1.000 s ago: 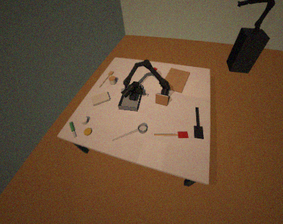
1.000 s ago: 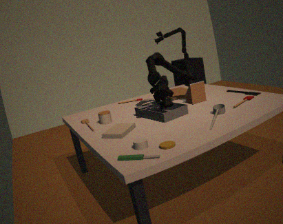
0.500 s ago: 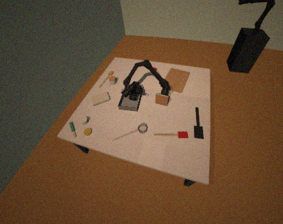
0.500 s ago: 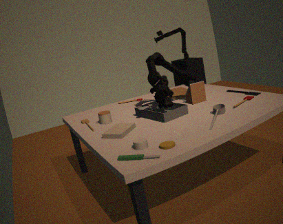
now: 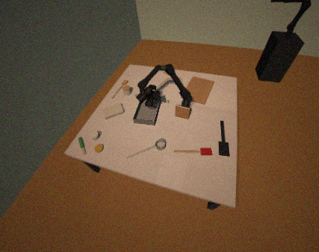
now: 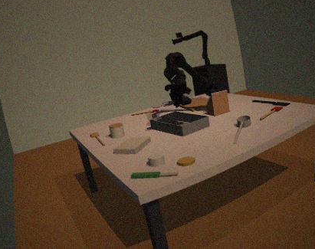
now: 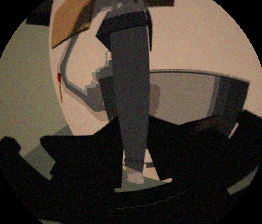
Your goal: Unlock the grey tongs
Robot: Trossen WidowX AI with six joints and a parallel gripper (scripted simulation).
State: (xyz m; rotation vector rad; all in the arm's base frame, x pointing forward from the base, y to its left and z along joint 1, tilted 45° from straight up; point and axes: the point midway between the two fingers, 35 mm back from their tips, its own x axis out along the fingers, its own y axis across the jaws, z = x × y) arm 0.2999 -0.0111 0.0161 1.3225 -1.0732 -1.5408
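Right now my gripper tip is 4 cm short of the grey roasting tin, 6 cm to the right of it and 8 cm above it. From my gripper tip the other things lie so: red-tipped stick 8 cm behind, 49 cm to the right, 10 cm below; beige slab 37 cm ahead, 12 cm to the left, 9 cm below; wooden board 40 cm behind, 31 cm to the right, 10 cm below.
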